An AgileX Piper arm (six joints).
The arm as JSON. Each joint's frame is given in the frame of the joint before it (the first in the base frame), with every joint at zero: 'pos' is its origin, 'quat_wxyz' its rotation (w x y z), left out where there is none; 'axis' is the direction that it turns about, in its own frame. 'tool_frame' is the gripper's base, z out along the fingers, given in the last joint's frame.
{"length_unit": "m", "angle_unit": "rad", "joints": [
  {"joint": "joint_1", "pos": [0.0, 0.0, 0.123], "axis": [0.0, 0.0, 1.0]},
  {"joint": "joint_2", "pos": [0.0, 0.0, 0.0], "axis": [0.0, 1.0, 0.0]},
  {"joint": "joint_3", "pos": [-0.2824, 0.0, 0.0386], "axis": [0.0, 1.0, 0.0]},
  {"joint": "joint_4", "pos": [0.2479, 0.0, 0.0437], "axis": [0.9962, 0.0, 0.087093]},
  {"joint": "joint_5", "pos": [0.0, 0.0, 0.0], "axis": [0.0, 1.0, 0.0]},
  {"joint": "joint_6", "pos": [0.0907, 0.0, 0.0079], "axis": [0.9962, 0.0, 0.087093]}
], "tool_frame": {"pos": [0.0, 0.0, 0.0], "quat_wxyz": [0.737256, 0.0, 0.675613, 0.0]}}
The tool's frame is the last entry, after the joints.
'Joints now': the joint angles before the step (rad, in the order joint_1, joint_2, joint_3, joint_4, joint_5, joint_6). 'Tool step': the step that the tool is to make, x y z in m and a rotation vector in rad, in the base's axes. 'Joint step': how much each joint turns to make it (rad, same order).
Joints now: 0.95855 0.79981 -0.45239 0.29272 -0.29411 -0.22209
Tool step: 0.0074 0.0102 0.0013 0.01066 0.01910 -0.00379
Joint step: 0.00207 0.06051 -0.02762 -0.00585 -0.02930 0.02979
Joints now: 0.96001 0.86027 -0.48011 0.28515 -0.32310 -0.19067
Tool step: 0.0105 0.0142 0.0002 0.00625 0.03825 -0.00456
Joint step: -0.00017 0.08123 -0.04142 -0.00227 -0.02022 0.03898
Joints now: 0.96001 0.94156 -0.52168 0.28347 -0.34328 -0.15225
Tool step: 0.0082 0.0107 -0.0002 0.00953 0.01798 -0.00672
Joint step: 0.00016 0.06096 -0.02991 -0.00112 -0.02730 0.02396
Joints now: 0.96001 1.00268 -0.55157 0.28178 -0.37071 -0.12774
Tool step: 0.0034 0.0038 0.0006 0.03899 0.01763 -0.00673
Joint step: 0.00009 0.02401 -0.00820 -0.00513 -0.03426 0.04526
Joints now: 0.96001 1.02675 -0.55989 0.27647 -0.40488 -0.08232
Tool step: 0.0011 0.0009 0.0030 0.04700 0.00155 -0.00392
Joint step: 0.00033 0.00676 -0.00311 -0.01072 -0.03801 0.04223
